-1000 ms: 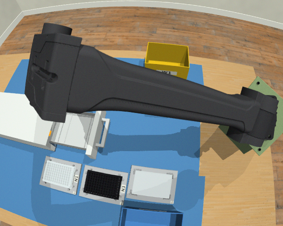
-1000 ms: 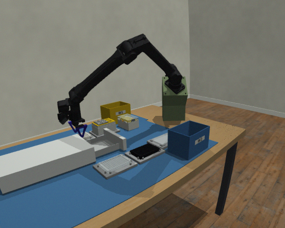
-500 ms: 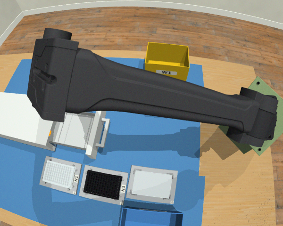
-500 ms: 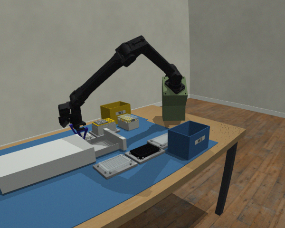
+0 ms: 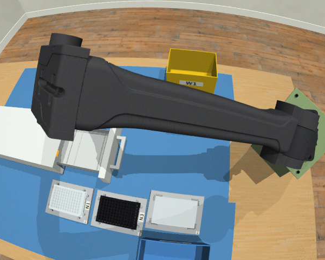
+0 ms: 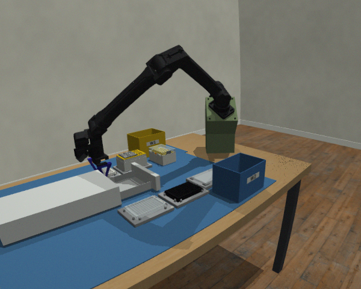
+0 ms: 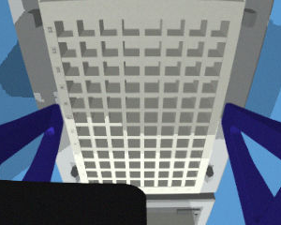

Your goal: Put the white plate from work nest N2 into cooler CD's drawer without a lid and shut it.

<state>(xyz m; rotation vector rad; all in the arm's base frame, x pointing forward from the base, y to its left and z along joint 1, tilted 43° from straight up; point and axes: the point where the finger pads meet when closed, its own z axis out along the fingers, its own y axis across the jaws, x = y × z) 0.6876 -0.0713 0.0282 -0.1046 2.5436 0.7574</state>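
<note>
Now: hand right at the white plate. The rest, counted from my hand: yellow tip box: 17 cm behind, 5 cm to the right, 4 cm above; then grey nest N2: 1 cm below; then drawer: 4 cm behind, 19 cm to the left.
</note>
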